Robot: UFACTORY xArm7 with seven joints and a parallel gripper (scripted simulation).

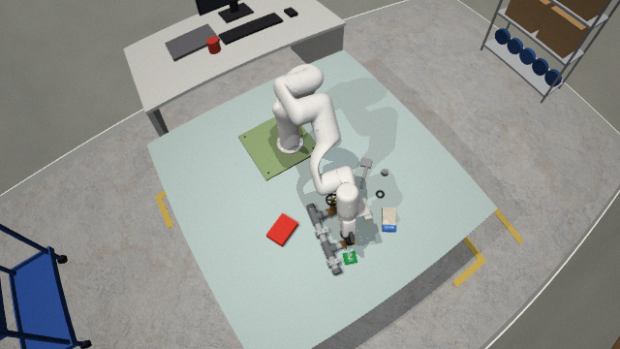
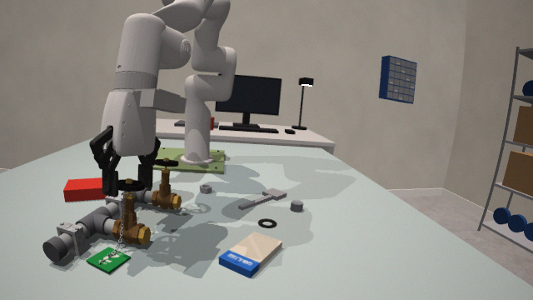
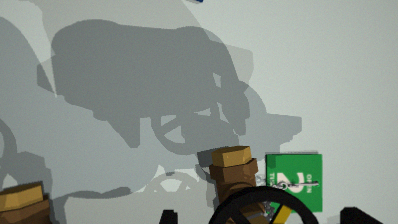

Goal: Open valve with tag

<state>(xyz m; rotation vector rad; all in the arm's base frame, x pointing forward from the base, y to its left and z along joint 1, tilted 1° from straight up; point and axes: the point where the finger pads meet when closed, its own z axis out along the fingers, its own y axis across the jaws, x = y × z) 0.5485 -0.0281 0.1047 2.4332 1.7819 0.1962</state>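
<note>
Now: the green tag 100 mm below my hand, 80 mm ahead of it and 20 mm to the right of it. Also, from my hand: box 220 mm to the left, 100 mm below, 10 mm ahead; nut 280 mm behind, 100 mm to the left, 100 mm below; red block 200 mm to the right, 170 mm behind, 90 mm below.
</note>
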